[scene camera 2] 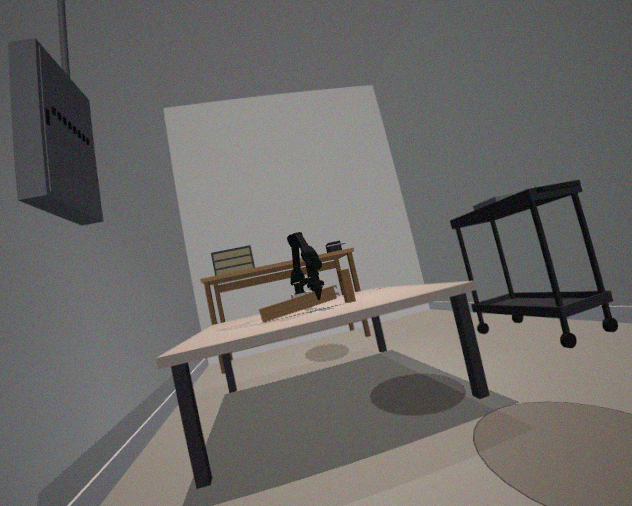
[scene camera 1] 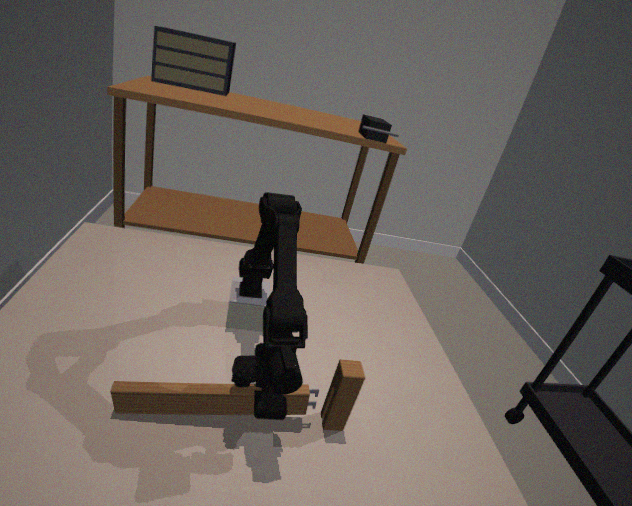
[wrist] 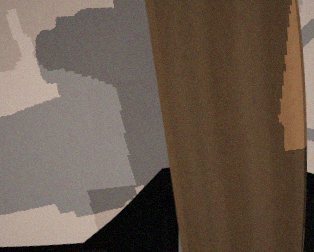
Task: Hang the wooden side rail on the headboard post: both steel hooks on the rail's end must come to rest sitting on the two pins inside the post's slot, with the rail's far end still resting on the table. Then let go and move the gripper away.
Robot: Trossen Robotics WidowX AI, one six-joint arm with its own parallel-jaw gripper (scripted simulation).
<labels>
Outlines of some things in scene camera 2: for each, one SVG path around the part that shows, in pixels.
A wooden side rail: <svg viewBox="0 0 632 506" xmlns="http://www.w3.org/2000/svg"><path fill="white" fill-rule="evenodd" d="M337 285L323 288L320 300L317 299L314 291L259 309L262 323L337 299L336 295L340 296L339 292L335 293L334 290L335 287L338 289Z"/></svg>
</labels>
